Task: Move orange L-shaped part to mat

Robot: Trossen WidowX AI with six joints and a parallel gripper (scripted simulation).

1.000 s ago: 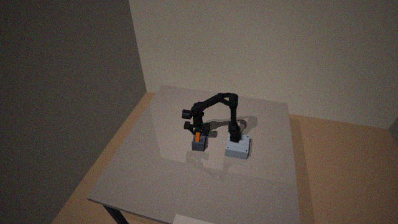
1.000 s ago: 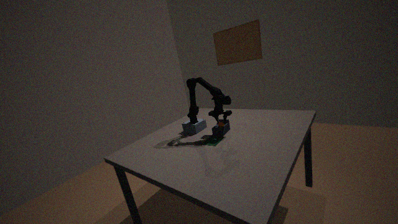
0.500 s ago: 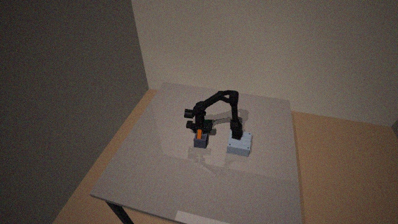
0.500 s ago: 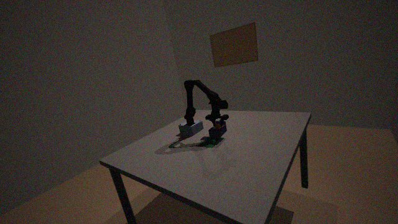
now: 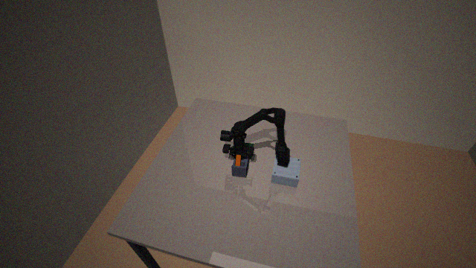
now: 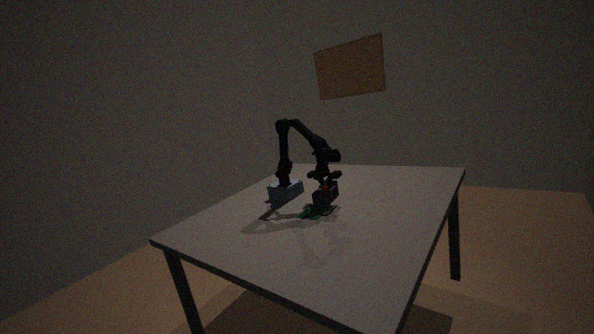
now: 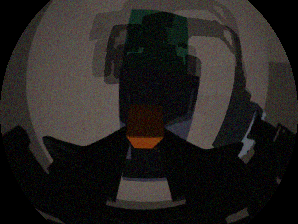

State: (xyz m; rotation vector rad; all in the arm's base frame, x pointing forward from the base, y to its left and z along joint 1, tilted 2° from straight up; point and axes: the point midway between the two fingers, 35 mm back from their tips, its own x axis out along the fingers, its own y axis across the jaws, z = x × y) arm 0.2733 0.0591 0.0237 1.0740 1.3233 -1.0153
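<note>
The green mat is 2 cm ahead of my gripper tip, 15 cm to the right of it and 8 cm below it. Round my gripper tip: orange L-shaped part: 2 cm behind, 3 cm to the left, 3 cm below.
</note>
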